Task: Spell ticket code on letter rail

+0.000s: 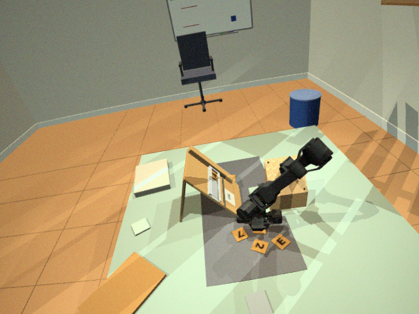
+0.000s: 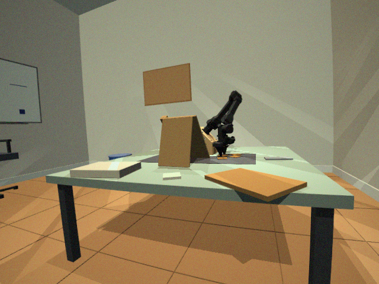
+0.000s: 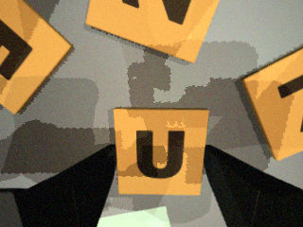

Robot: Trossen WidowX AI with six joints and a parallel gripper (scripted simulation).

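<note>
Now: the white ticket 150 mm to the right of my gripper tip, 120 mm ahead of it and 70 mm above it. Round my gripper tip: orange panel (570 mm ahead, 250 mm to the left); grey mat (160 mm to the right, 40 mm ahead, 10 mm below); grey slab (350 mm to the left, 50 mm ahead).
</note>
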